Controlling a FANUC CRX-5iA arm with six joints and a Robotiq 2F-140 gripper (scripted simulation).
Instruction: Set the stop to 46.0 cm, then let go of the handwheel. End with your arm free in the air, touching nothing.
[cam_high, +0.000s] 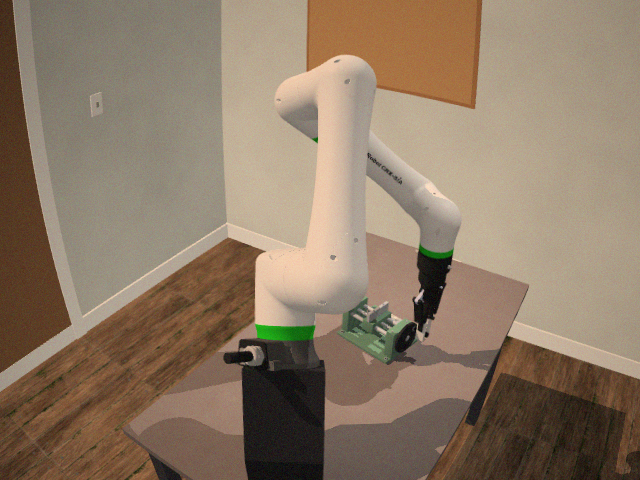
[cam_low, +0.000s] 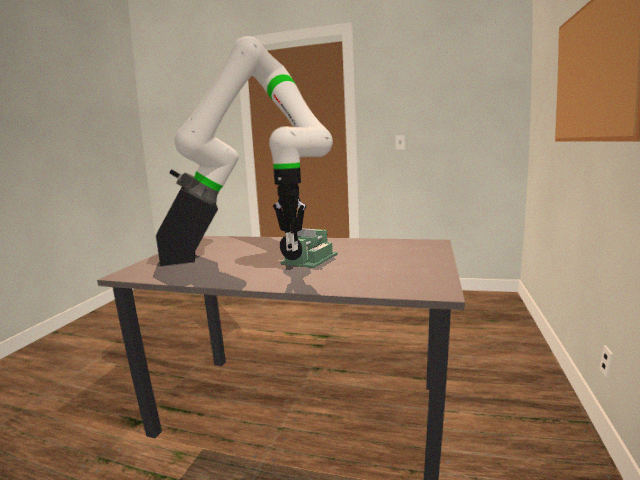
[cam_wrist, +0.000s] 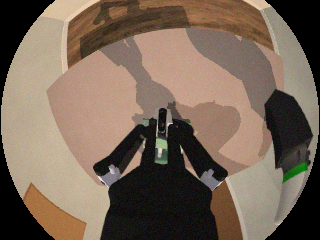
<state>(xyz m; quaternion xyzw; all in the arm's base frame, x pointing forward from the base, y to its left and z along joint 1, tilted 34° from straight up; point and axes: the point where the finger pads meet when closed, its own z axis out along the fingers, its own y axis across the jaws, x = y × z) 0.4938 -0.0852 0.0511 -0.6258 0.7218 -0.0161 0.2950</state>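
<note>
The black handwheel lies 20 mm to the left of my hand, 20 mm below it and 10 mm behind it. Also, from my hand: green stop fixture (150 mm to the left, 20 mm below, 10 mm behind).
</note>
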